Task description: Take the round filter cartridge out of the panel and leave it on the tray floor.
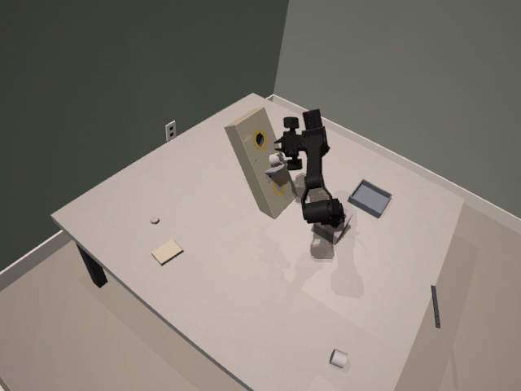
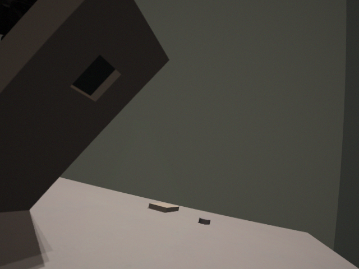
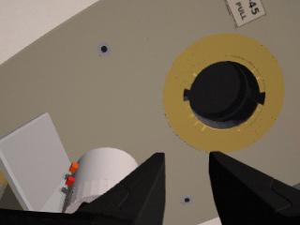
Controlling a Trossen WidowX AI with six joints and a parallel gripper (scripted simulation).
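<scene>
The white round cartridge is 6 cm below my gripper tip, 2 cm to the right of it and 1 cm behind it. Also, from my gripper tip: tan service panel: 9 cm below, 3 cm ahead, 1 cm to the left; then grey bracket: 10 cm below, 2 cm behind; then grey tray: 33 cm to the right, 32 cm behind, 24 cm below.
</scene>
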